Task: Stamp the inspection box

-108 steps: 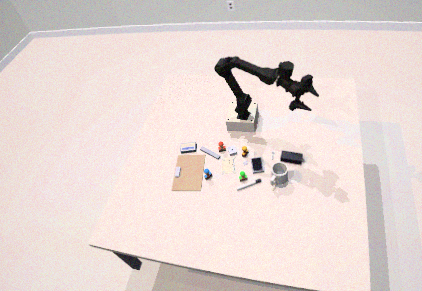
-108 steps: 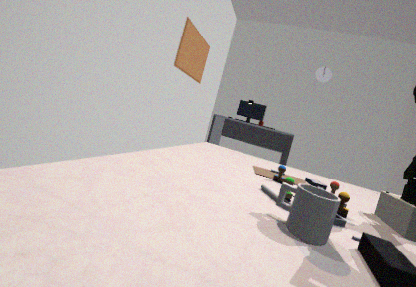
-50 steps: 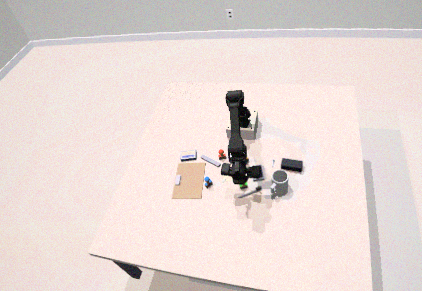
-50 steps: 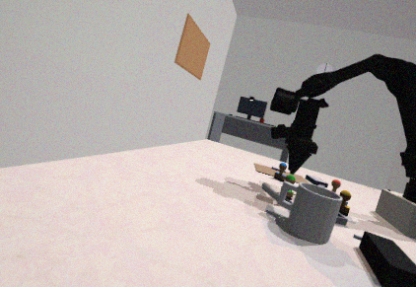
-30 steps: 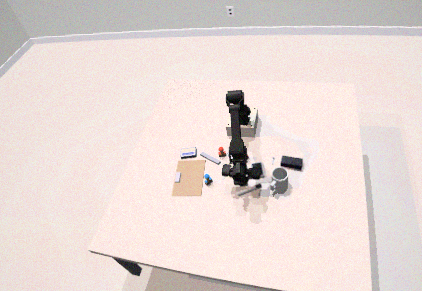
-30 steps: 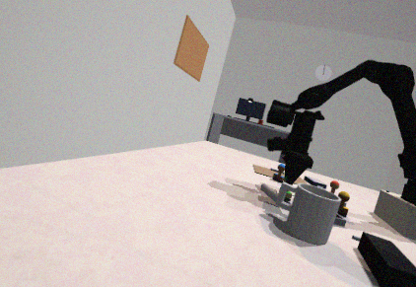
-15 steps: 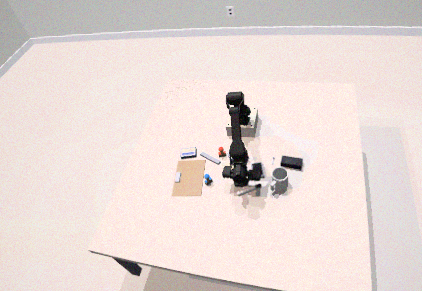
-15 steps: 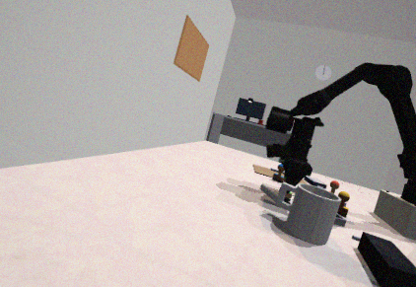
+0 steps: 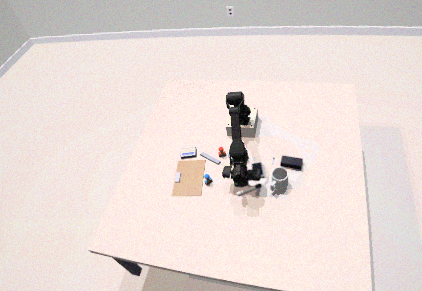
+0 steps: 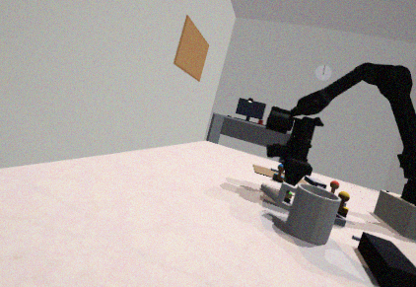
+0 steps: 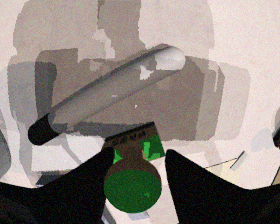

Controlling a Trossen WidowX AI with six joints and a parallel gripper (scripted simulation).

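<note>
My gripper tip is 5 cm to the right of the marker pen, 1 cm short of it and 1 cm above it. From my gripper tip the other things lie so: ink pad (10 cm behind, 4 cm to the left, 2 cm below); cream card (11 cm to the right, 6 cm behind, 2 cm below); green stamp (right at my gripper tip).
</note>
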